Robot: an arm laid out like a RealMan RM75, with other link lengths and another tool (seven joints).
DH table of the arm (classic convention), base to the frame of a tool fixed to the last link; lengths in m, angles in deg. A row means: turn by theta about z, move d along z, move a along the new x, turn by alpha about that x. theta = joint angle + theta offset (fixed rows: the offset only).
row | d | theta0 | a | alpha
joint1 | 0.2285 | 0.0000 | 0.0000 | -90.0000
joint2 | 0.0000 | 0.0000 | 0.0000 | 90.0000
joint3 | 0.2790 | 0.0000 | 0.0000 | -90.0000
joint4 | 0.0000 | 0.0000 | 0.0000 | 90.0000
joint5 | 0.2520 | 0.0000 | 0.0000 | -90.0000
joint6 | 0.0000 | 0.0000 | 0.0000 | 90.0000
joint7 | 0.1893 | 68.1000 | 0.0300 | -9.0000
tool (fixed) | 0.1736 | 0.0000 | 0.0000 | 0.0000
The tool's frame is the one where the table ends.
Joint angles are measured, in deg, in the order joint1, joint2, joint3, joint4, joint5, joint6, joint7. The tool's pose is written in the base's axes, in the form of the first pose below.
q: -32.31, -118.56, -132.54, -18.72, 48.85, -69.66, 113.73
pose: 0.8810 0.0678 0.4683; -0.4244 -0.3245 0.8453; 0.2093 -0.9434 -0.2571; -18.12 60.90 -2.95
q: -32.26, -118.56, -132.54, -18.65, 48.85, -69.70, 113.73
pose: 0.8813 0.0687 0.4676; -0.4234 -0.3251 0.8456; 0.2101 -0.9432 -0.2574; -18.19 60.87 -2.98
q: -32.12, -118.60, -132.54, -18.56, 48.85, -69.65, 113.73
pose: 0.8829 0.0710 0.4642; -0.4192 -0.3263 0.8472; 0.2117 -0.9426 -0.2583; -18.39 60.82 -3.07
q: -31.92, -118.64, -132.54, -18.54, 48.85, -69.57, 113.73
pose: 0.8849 0.0731 0.4600; -0.4146 -0.3267 0.8494; 0.2124 -0.9423 -0.2588; -18.64 60.77 -3.12
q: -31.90, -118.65, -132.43, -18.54, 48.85, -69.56, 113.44
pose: 0.8841 0.0767 0.4609; -0.4136 -0.3302 0.8484; 0.2173 -0.9408 -0.2603; -18.62 60.74 -3.18
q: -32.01, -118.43, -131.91, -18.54, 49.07, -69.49, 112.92
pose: 0.8826 0.0728 0.4645; -0.4156 -0.3415 0.8430; 0.2200 -0.9371 -0.2711; -18.44 60.71 -3.44
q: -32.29, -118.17, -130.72, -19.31, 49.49, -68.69, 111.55
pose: 0.8801 0.0644 0.4704; -0.4185 -0.3626 0.8327; 0.2242 -0.9297 -0.2922; -17.90 60.89 -3.87
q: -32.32, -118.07, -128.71, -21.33, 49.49, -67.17, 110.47
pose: 0.8792 0.0414 0.4747; -0.4264 -0.3762 0.8226; 0.2127 -0.9256 -0.3131; -17.13 61.22 -4.18
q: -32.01, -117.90, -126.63, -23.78, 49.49, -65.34, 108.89
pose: 0.8802 0.0238 0.4740; -0.4287 -0.3887 0.8156; 0.2036 -0.9211 -0.3319; -16.61 61.56 -4.27
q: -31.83, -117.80, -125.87, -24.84, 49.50, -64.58, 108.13
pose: 0.8808 0.0188 0.4731; -0.4287 -0.3925 0.8137; 0.2010 -0.9195 -0.3377; -16.44 61.72 -4.19
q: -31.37, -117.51, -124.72, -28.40, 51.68, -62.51, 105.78
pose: 0.8832 -0.0171 0.4687; -0.4344 -0.4062 0.8039; 0.1767 -0.9136 -0.3662; -15.88 62.06 -4.19
